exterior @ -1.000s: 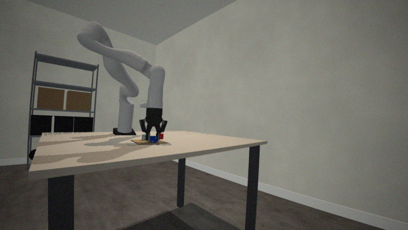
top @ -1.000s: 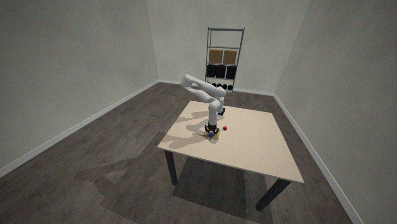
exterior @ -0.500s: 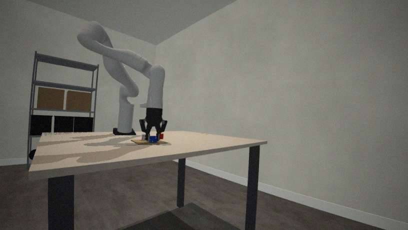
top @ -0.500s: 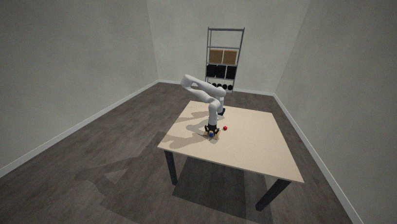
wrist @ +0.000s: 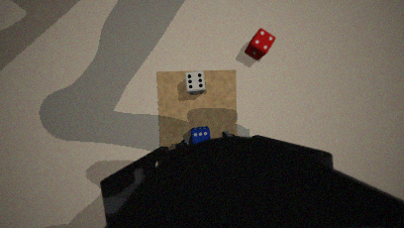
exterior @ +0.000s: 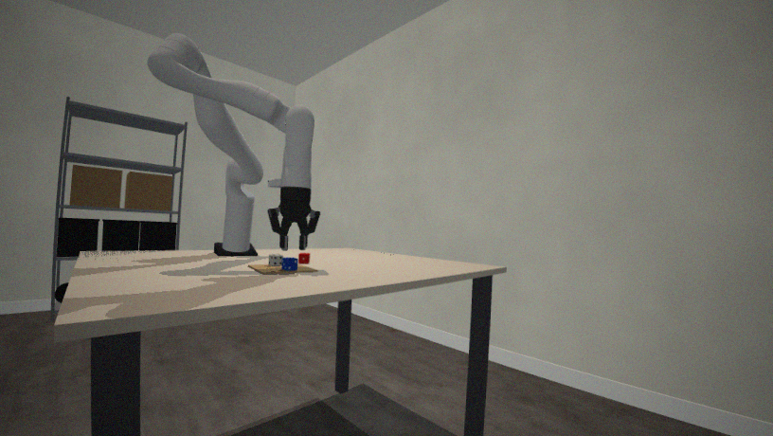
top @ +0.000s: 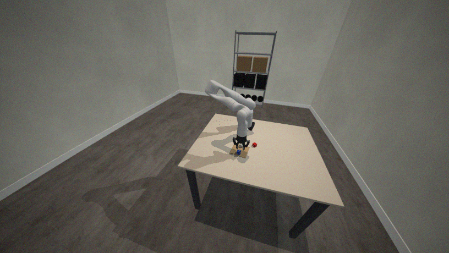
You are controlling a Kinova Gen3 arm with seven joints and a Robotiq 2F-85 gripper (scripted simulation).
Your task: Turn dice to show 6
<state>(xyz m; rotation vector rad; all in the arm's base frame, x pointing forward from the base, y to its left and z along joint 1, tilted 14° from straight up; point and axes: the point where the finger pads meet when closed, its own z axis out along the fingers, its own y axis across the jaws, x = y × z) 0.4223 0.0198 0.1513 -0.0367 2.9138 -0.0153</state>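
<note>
Right now the blue die is 50 mm below my hand and 10 mm to the right of it. The rest, counted from my hand: tan mat (70 mm below, 40 mm behind, 10 mm to the right); then white die (90 mm behind, 50 mm below, 10 mm to the right); then red die (140 mm behind, 100 mm to the left, 60 mm below).
</note>
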